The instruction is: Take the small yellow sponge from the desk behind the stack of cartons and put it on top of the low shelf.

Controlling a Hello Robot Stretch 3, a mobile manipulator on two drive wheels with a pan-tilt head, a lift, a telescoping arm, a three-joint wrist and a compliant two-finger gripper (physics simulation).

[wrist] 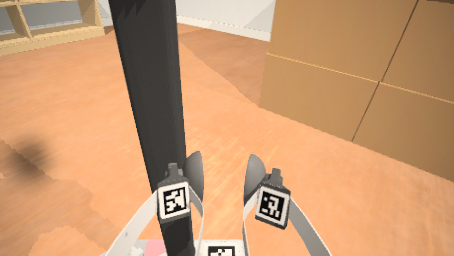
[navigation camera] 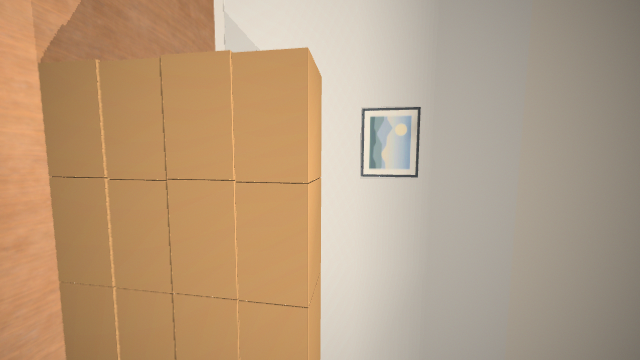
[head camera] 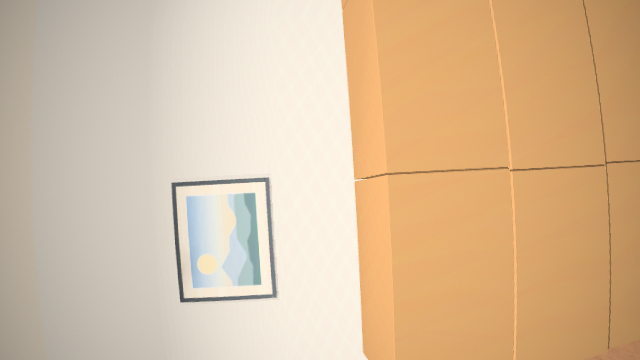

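Places are measured from the robot's base along level axes (x ahead, y left, z up), in metres.
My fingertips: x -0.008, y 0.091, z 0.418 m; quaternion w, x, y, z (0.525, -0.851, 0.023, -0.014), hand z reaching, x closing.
Note:
Behind a point stands the place of what it marks.
The stack of cartons [navigation camera: 200, 208] @(x 0.637, y 0.582, z 0.675 m) is a tall wall of tan boxes filling the left of the navigation view. It also fills the right of the head view [head camera: 492, 178] @(x 0.546, y 0.661, z 0.855 m) and stands at the right of the wrist view [wrist: 356, 67]. My gripper [wrist: 224, 170] @(x -0.008, y 0.091, z 0.418 m) is open and empty, pointing down over the wooden floor next to my dark mast [wrist: 152, 105]. The low shelf [wrist: 50, 24], a light wooden unit, stands at the far upper left of the wrist view.
A white wall [navigation camera: 428, 232] @(x 1.729, y 1.312, z 1.816 m) with a framed landscape picture [navigation camera: 390, 141] @(x 1.136, y 1.744, z 1.494 m) lies beside the cartons. Wooden floor [wrist: 88, 105] stretches between me and the shelf. A dark shadow patch [wrist: 25, 155] lies on the floor at left.

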